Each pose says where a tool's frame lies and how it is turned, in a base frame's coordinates. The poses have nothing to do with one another.
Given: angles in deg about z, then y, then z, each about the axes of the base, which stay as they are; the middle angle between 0 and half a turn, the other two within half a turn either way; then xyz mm.
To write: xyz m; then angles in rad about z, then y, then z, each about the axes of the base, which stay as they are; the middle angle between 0 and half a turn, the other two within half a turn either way. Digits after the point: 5 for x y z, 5 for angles.
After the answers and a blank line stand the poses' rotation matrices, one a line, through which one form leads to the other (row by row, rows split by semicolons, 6 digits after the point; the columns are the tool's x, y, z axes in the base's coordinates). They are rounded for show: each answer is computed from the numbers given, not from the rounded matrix.
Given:
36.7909 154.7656 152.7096 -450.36 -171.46 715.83
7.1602 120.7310 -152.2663 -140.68 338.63 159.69
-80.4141 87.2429 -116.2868 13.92 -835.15 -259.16
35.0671 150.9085 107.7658 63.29 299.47 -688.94
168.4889 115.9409 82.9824 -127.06 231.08 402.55
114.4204 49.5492 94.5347 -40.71 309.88 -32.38
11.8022 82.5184 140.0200 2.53 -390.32 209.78
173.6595 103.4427 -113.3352 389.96 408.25 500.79
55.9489 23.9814 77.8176 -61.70 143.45 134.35
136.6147 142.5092 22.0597 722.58 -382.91 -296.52
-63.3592 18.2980 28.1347 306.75 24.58 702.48
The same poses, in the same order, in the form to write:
-0.45036 -0.17146 0.71583 0.64212 2.70117 2.66529
-0.14068 0.33863 0.15969 0.12497 2.10715 -2.65755
0.01392 -0.83515 -0.25916 -1.40349 1.52268 -2.02959
0.06329 0.29947 -0.68894 0.61204 2.63385 1.88087
-0.12706 0.23108 0.40255 2.94069 2.02355 1.44832
-0.04071 0.30988 -0.03238 1.99701 0.86480 1.64994
0.00253 -0.39032 0.20978 0.20599 1.44022 2.44381
0.38996 0.40825 0.50079 3.03093 1.80542 -1.97807
-0.06170 0.14345 0.13435 0.97649 0.41855 1.35817
0.72258 -0.38291 -0.29652 2.38438 2.48725 0.38501
0.30675 0.02458 0.70248 -1.10583 0.31936 0.49104

0.369180 -0.848625 -0.378870; -0.864376 -0.463300 0.195469; -0.341410 0.255323 -0.904571
0.506781 0.405357 -0.760828; 0.125625 -0.907858 -0.400015; -0.852873 0.107141 -0.511008
-0.887617 0.128300 -0.442352; 0.429499 -0.116274 -0.895551; -0.166333 -0.984896 0.048102
-0.328903 -0.932638 -0.148354; -0.856422 0.228372 0.463019; -0.397950 0.279342 -0.873844
-0.145693 0.983211 0.109865; 0.449815 -0.033075 0.892509; 0.881158 0.179451 -0.437444
-0.886479 0.458841 -0.060164; -0.339380 -0.556215 0.758581; 0.314604 0.692885 0.648795
-0.229082 -0.608530 -0.759745; -0.074835 -0.767181 0.637050; -0.970526 0.202792 0.130208
0.009882 -0.922756 -0.385257; -0.255897 0.370113 -0.893047; 0.966654 0.107411 -0.232473
-0.701921 -0.707072 0.085769; 0.674918 -0.621810 0.397287; -0.227579 0.336751 0.913677
0.276446 0.778071 0.564078; 0.853186 -0.468852 0.228586; 0.442325 0.418071 -0.793451
0.796905 0.536926 0.276862; -0.587473 0.795587 0.148046; -0.140778 -0.280628 0.949436

